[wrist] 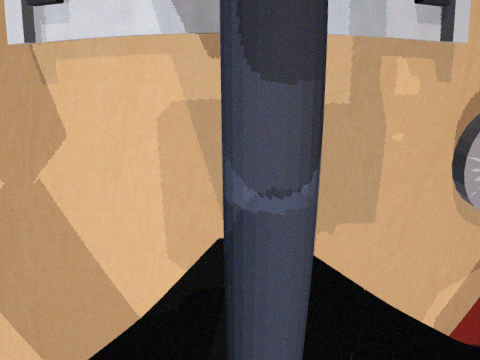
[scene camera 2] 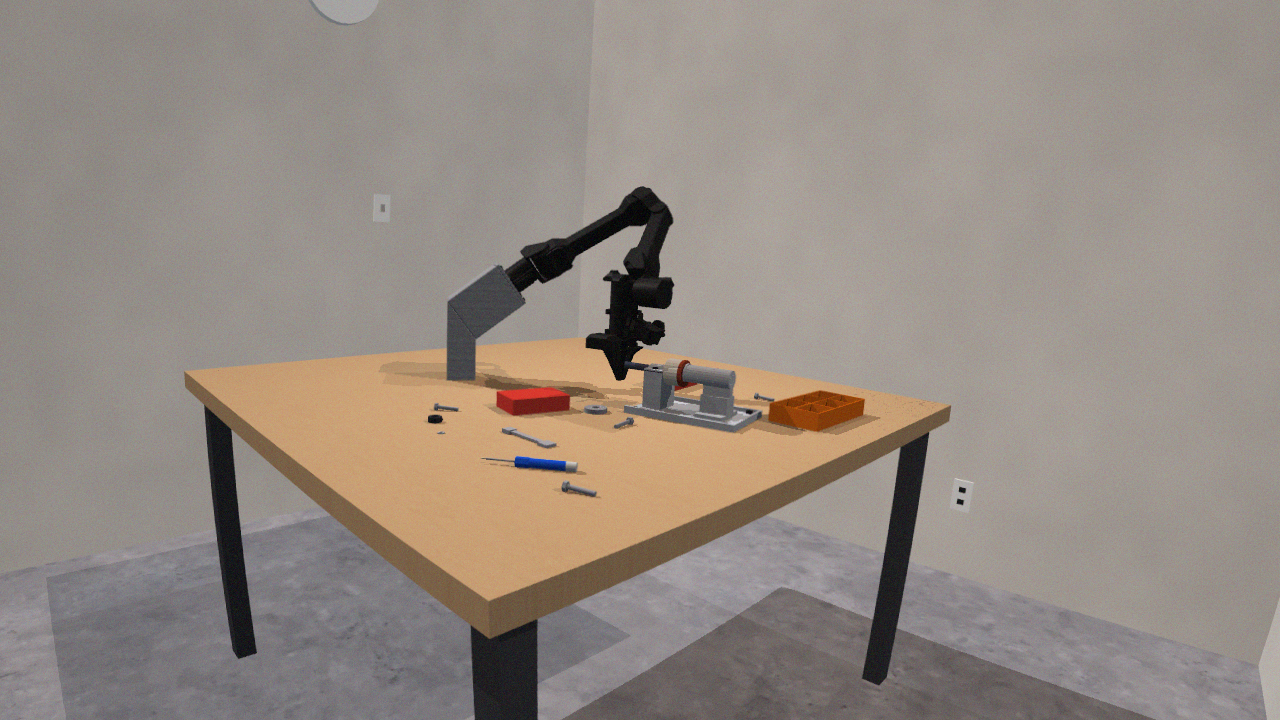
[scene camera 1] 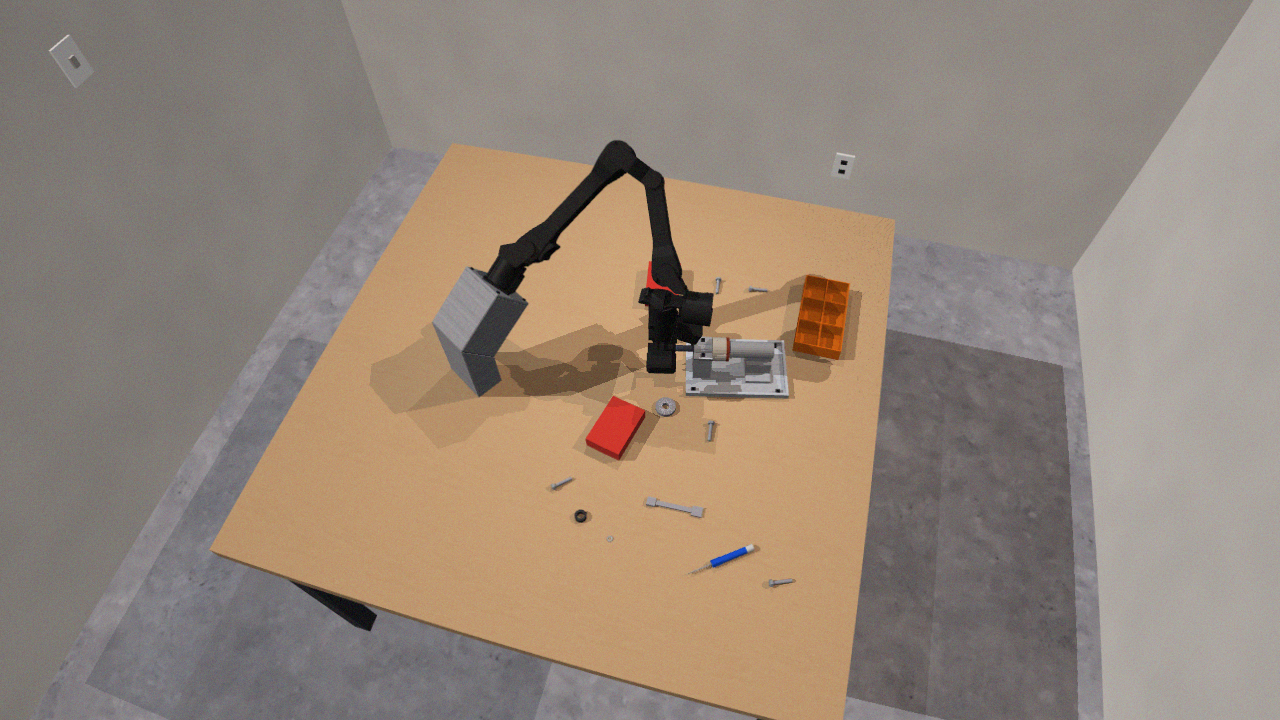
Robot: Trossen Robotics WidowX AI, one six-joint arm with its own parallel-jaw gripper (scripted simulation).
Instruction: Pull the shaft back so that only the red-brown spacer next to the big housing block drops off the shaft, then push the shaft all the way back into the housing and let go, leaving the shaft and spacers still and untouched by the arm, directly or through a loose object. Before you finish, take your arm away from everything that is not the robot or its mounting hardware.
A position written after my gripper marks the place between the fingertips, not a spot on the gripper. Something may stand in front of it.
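Observation:
My gripper [scene camera 2: 620,380] is visible to me in the wrist view [wrist: 251,253] and in scene camera 1 [scene camera 1: 661,356] too. There is a grey fixture [scene camera 1: 756,369], which I also find in scene camera 2 [scene camera 2: 715,410], and an orange compartment tray [scene camera 1: 832,295] that scene camera 2 shows me as well [scene camera 2: 829,412]. I see a red block [scene camera 1: 618,423]. A dark shaft [wrist: 273,67] is in sight too. As for the blue screwdriver [scene camera 2: 523,462], I can see it, but in the wrist view it is out of frame.

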